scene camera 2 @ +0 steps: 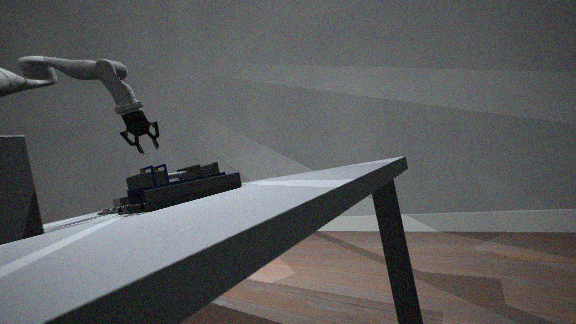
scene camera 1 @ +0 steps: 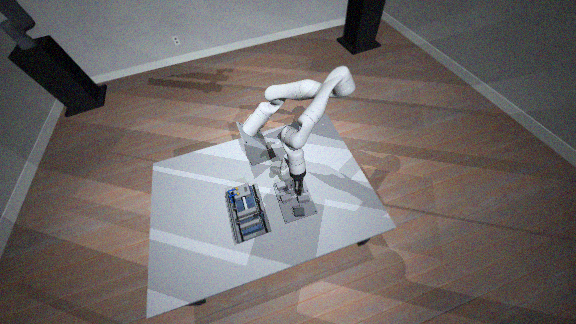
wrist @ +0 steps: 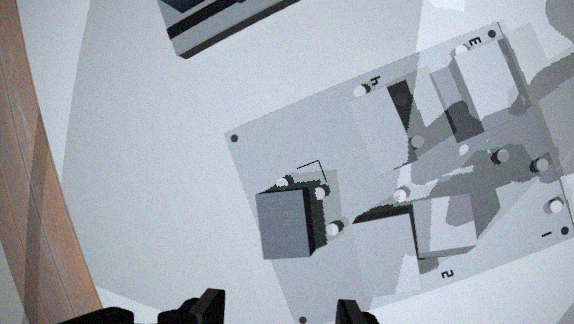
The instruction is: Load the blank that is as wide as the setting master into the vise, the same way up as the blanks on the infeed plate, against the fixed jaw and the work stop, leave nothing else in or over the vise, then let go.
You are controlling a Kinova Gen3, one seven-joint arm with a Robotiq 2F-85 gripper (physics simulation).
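Frame: origin at the arm's base, x right, y back, z down, level; centimetres.
Seen in the pictures: gripper, fingertip midpoint: (scene camera 2: 150,151) (scene camera 1: 300,191) (wrist: 279,318); arm's base, origin of the base link: (scene camera 1: 248,131).
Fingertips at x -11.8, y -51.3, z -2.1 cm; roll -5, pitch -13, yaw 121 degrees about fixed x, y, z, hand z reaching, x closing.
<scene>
Offsets run from my fingertips to a thing's middle. Level surfaces: height alone.
My gripper (scene camera 1: 298,194) (scene camera 2: 149,149) (wrist: 281,307) is partly open and empty, above the infeed plate {dx +1.5, dy +6.1, dz +19.6 cm} (scene camera 1: 287,212) (wrist: 270,150). A blue-grey block {dx +2.6, dy -3.6, dz +18.0 cm} (scene camera 1: 298,212) (wrist: 283,224) stands beside three pins and a black corner mark; the frames do not tell its role. Paler blocks stand near the numbers: one {dx +5.3, dy +15.6, dz +17.4 cm} (wrist: 485,80) by 3, one {dx +5.8, dy +6.8, dz +17.4 cm} (wrist: 380,135) by 4, one {dx -2.9, dy +3.1, dz +17.4 cm} (wrist: 385,255) by 2 and one {dx -2.7, dy +7.7, dz +15.8 cm} (wrist: 447,225) towards 1. The vise {dx +29.1, dy +8.9, dz +15.1 cm} (scene camera 2: 190,194) (wrist: 215,31) has dark rails and blue parts in scene camera 1. Its jaws, stop and any setting master are too small to tell apart.
The table {dz +20.0 cm} (scene camera 1: 190,215) (scene camera 2: 200,235) carries the vise and plate side by side. Blue upright frames (scene camera 2: 159,174) rise from the near end of the vise in scene camera 2. Pins (wrist: 400,194) (wrist: 500,156) stick up between the blocks. The arm's base plate (scene camera 1: 256,150) stands at the back.
</scene>
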